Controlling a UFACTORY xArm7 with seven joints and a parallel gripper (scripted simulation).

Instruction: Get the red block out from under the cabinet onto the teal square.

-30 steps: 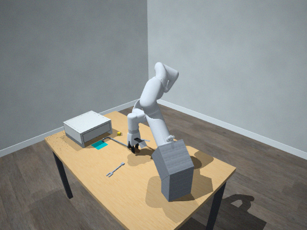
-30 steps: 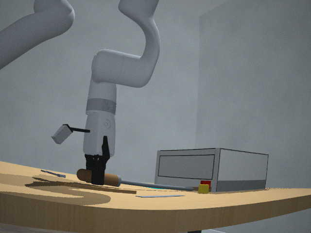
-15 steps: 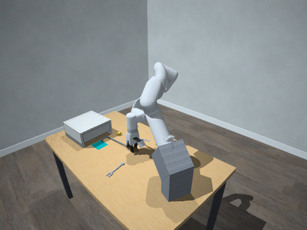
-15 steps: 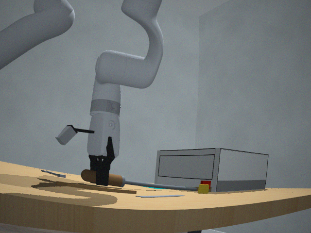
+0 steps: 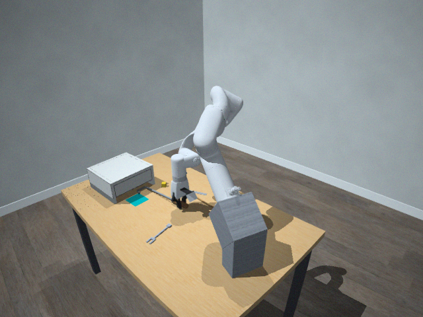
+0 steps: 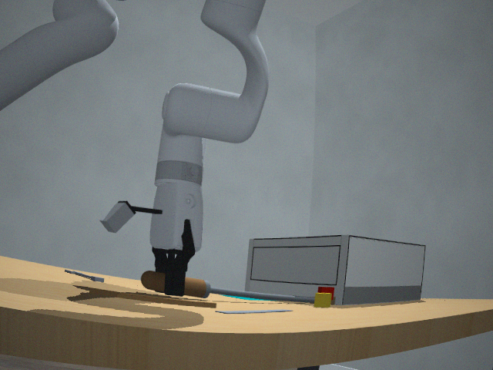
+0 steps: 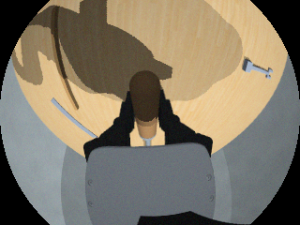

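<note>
Now: the teal square 25 cm ahead of my hand, 14 cm to the left of it and 2 cm below it. Round my hand: thin stick: 12 cm to the right, 7 cm behind, 2 cm below; then flat grey strip: 16 cm to the right, 6 cm ahead, 2 cm below; then long hook tool: 14 cm ahead, 4 cm to the left, 1 cm below.
</note>
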